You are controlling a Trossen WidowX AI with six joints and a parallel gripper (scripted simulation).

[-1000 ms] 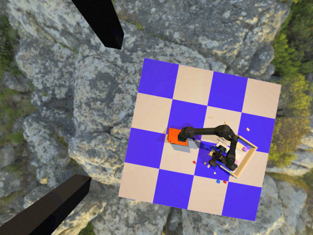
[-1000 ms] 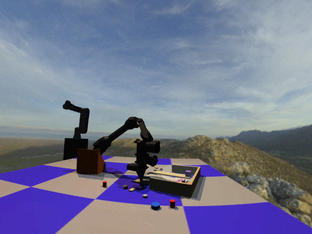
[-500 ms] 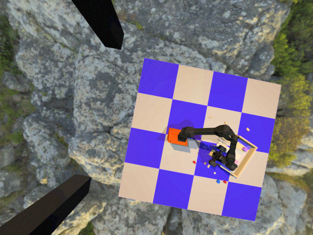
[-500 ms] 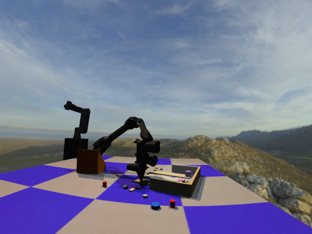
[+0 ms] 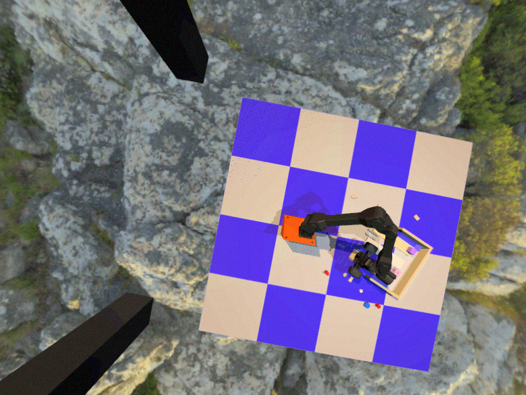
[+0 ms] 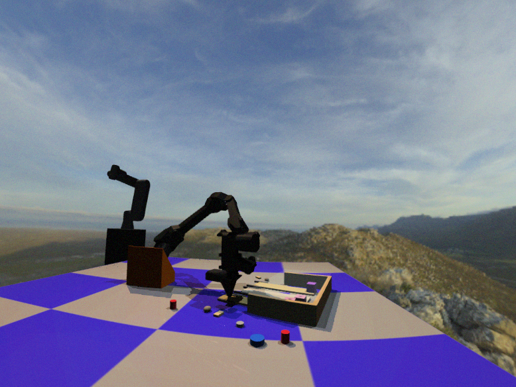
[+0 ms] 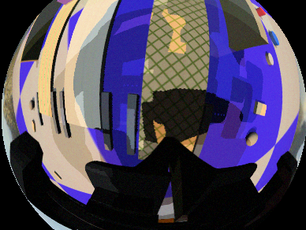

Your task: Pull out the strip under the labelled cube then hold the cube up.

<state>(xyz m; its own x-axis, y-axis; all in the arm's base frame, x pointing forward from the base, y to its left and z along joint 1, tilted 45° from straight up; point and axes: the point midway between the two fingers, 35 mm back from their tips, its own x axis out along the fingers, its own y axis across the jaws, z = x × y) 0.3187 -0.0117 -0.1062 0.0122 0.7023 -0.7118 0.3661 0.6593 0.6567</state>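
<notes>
My gripper tip is now 90 mm short of the strip and 40 mm to the left of it. Round my gripper tip: blue block 250 mm to the right, 110 mm ahead.
</notes>
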